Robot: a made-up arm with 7 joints.
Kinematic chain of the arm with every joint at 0, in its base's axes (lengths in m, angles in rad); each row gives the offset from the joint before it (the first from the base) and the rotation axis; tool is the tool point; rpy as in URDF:
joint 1: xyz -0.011 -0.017 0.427 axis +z
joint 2: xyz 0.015 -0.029 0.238 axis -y
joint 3: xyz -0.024 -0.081 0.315 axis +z
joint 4: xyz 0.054 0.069 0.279 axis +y
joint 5: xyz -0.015 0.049 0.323 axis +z
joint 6: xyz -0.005 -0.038 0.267 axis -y
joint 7: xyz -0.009 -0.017 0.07 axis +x
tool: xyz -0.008 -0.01 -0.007 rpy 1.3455 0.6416 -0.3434
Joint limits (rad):
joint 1: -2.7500..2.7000
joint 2: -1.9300..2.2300
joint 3: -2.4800..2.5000
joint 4: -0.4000..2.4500
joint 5: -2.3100..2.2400
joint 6: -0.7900..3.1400
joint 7: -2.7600..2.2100
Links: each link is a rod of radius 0.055 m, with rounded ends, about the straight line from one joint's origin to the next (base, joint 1, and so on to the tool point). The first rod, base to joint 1, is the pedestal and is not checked.
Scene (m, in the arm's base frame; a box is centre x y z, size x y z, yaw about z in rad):
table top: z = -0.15
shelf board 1: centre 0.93 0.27 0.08 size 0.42 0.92 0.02 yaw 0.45
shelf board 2: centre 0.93 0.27 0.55 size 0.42 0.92 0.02 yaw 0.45
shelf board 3: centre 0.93 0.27 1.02 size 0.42 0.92 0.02 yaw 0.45
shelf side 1: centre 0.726 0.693 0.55 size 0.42 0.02 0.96 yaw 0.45
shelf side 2: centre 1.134 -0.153 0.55 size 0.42 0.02 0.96 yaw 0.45
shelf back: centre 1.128 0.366 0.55 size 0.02 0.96 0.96 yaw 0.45
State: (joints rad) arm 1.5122 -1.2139 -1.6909 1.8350 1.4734 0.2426 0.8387
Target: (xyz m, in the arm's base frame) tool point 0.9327 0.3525 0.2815
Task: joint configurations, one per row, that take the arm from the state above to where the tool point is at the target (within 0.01 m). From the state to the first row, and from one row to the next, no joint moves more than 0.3 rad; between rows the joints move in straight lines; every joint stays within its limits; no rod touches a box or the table.
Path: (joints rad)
1: 1.6182 -1.2286 -1.8009 2.0400 1.5083 0.3161 0.8224
2: 1.7241 -1.2432 -1.9110 2.2450 1.5432 0.3897 0.8061
3: 1.8301 -1.2579 -2.0210 2.4500 1.5781 0.4632 0.7898
4: 1.7585 -1.3518 -1.7469 2.3899 1.5720 0.3915 0.8005
5: 1.6870 -1.4458 -1.4728 2.3297 1.5658 0.3198 0.8111
6: 1.6154 -1.5397 -1.1987 2.2696 1.5597 0.2481 0.8217
7: 1.5438 -1.6337 -0.9247 2.2095 1.5536 0.1764 0.8324
8: 1.4601 -1.6731 -1.0225 1.9808 1.5374 0.1705 0.8356
9: 1.3763 -1.7124 -1.1203 1.7521 1.5213 0.1645 0.8389
10: 1.2926 -1.7518 -1.2181 1.5234 1.5051 0.1586 0.8422
11: 1.2089 -1.7912 -1.3159 1.2947 1.4890 0.1527 0.8455

